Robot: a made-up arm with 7 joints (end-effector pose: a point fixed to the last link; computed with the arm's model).
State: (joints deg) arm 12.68 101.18 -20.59 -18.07 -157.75 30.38 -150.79
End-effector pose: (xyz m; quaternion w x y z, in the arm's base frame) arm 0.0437 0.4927 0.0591 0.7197 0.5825 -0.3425 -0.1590
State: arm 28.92 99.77 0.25 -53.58 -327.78 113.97 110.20
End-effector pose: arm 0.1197 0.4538 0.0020 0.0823 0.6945 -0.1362 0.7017
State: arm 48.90 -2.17 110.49 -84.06 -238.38 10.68 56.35
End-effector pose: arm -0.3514 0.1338 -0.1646 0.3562 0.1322 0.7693 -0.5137
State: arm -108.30 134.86 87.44 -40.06 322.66 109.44 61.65
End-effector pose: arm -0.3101 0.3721 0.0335 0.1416 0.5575 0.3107 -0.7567
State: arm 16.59 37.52 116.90 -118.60 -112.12 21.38 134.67
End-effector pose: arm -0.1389 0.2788 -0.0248 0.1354 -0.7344 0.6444 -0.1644
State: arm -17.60 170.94 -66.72 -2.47 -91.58 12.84 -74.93
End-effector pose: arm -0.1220 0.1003 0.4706 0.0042 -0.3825 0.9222 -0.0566
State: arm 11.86 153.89 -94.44 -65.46 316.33 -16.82 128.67
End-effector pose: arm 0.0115 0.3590 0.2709 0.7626 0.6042 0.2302 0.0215
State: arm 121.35 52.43 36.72 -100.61 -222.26 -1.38 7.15
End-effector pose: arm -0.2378 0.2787 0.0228 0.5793 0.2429 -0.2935 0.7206
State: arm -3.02 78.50 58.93 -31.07 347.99 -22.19 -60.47
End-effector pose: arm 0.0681 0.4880 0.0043 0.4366 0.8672 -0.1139 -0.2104
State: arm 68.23 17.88 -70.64 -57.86 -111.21 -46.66 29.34
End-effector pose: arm -0.3629 -0.1093 -0.2657 0.3530 -0.6857 -0.1833 -0.6096
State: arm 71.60 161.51 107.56 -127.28 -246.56 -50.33 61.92
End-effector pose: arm 0.2414 -0.0801 0.1260 0.3673 -0.8963 -0.1992 -0.1487
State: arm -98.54 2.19 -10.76 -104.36 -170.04 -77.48 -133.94
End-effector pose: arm 0.2078 -0.2059 0.2033 0.5604 -0.3597 -0.7260 -0.1717
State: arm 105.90 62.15 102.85 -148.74 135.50 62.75 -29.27
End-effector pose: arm 0.0091 0.1829 0.1024 0.9455 -0.1175 -0.1525 -0.2628
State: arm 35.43 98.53 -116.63 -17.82 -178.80 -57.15 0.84
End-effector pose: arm -0.1190 0.4805 0.0555 0.5140 0.7769 -0.3593 -0.0556
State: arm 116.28 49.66 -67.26 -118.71 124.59 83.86 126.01
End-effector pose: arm -0.3003 -0.0801 0.0281 0.5044 -0.2055 -0.8079 -0.2251
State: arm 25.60 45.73 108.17 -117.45 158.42 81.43 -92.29
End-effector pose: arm -0.1108 0.2945 0.0306 0.2989 0.2407 -0.7551 -0.5316
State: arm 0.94 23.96 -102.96 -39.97 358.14 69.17 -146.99
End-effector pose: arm -0.0397 0.0615 -0.4801 0.5341 0.2038 -0.3922 0.7207
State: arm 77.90 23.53 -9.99 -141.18 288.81 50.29 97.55
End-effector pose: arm -0.1184 0.0499 -0.1982 0.7672 0.3083 -0.4657 0.3154
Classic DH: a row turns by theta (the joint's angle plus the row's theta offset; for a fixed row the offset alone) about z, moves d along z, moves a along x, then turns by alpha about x. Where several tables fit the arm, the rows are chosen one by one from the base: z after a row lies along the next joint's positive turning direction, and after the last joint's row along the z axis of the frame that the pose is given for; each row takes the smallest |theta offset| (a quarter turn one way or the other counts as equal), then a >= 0, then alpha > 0; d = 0 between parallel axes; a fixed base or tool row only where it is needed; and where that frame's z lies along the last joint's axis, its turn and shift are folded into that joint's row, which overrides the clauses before.
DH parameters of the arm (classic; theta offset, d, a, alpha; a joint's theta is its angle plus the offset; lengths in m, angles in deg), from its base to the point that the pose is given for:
base (fixed): 0 0 0 -70
joint 1: 90 0 0 90
joint 2: 70 0 0 -90
joint 3: -90 -0.2965 0.0333 -90
joint 4: 0 0 -0.0241 90
joint 5: 0 -0.1987 0 -90
joint 6: 0 0 0 90
joint 7: 0 0 0 0

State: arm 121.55 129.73 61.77 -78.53 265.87 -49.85 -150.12
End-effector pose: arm 0.2060 0.3413 -0.1422 0.9495 0.2440 0.1192 0.1574
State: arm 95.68 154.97 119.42 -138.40 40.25 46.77 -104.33
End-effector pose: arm 0.2366 -0.0199 0.0640 0.3274 -0.5215 0.2674 0.7412
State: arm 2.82 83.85 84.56 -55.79 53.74 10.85 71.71
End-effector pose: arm 0.0162 0.4456 0.1355 0.0070 -0.2720 -0.8660 0.4195
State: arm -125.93 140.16 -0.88 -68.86 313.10 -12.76 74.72
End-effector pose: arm -0.2798 0.2996 0.1691 0.2170 -0.6174 0.7373 -0.1675
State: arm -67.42 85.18 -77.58 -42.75 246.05 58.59 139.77
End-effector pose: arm 0.3134 0.3659 0.0318 0.2385 0.5575 -0.6984 -0.3802
